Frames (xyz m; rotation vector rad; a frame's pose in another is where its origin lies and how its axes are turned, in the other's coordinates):
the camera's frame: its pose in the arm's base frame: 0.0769 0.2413 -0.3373 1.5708 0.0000 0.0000
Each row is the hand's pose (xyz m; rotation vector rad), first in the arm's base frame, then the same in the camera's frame.
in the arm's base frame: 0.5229 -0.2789 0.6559 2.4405 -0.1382 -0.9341
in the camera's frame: 0.4460 0.9932 0.5202 0.9655 -0.5958 -0.4422
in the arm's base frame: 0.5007 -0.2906 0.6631 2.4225 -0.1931 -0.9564
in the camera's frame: 0.4238 1.0004 0.5319 0.9542 -0.6400 -0.4250
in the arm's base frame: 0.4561 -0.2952 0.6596 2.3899 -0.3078 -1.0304
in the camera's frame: 0.3792 0.9969 0.5365 0.9441 -0.7470 -0.4033
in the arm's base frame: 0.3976 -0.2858 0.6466 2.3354 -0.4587 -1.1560
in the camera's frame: 0.3207 0.9839 0.5271 0.9331 -0.9045 -0.3906
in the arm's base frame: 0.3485 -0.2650 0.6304 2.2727 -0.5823 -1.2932
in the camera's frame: 0.2716 0.9677 0.5063 0.9231 -1.0546 -0.3997
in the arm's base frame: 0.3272 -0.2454 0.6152 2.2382 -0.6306 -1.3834
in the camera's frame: 0.2503 0.9525 0.4867 0.9230 -1.1342 -0.4239
